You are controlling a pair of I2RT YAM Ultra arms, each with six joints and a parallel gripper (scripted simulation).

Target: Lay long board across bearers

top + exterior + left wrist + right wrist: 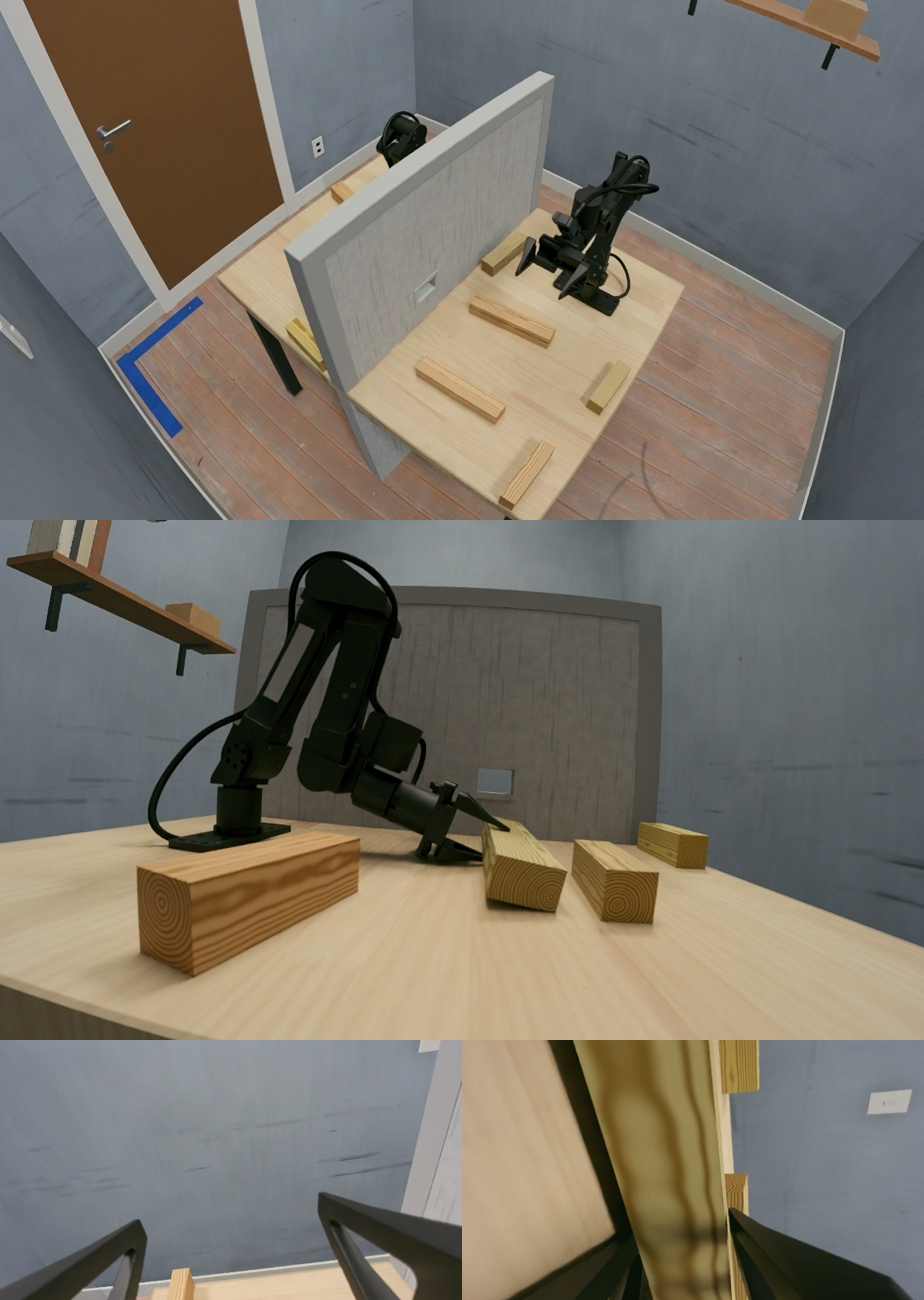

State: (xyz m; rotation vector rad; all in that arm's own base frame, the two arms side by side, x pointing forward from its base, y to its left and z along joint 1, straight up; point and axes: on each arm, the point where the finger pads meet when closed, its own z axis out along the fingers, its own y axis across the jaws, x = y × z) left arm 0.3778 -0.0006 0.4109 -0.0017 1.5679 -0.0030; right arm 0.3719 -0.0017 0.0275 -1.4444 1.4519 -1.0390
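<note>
Now: right hand 20 mm short of the long pale board. Also, from my right hand: wooden bearer 120 mm ahead, 500 mm to the left, 10 mm below; thick block 160 mm behind, 240 mm to the right.
</note>
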